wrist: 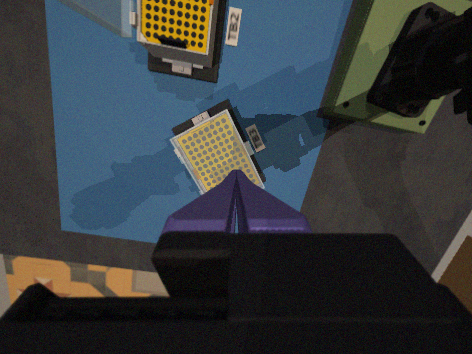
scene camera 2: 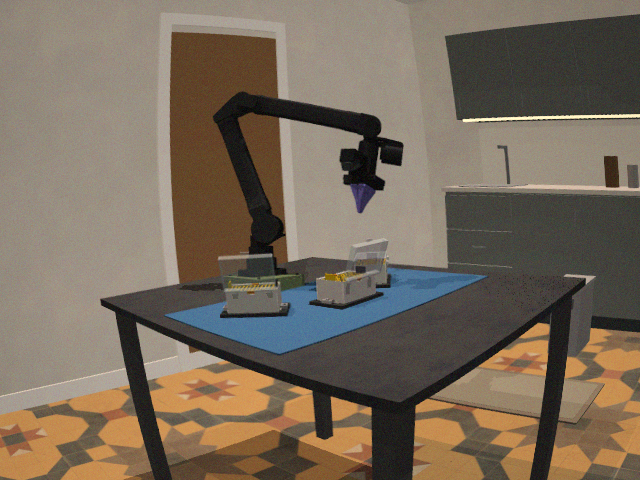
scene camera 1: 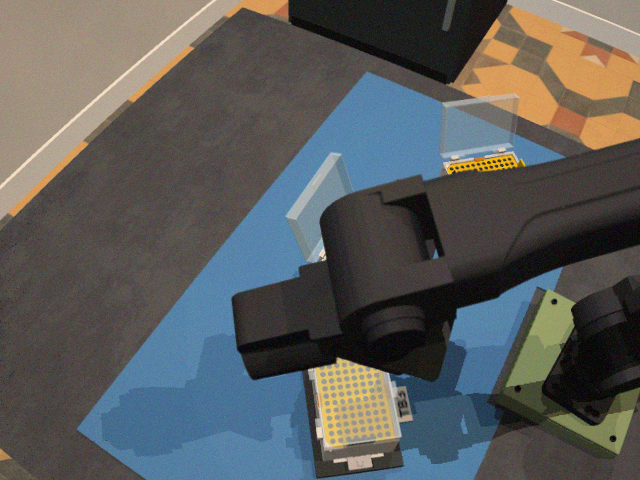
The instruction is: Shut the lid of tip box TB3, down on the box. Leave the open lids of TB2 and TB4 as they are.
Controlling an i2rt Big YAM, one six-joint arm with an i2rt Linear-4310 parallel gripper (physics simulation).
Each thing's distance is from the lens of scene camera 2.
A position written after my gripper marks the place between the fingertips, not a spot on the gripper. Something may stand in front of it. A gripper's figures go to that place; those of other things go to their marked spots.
my gripper [scene camera 2: 359,213]: 157 cm
tip box TB4 [scene camera 2: 268,303]: 130 cm
tip box TB2 [scene camera 2: 334,294]: 135 cm
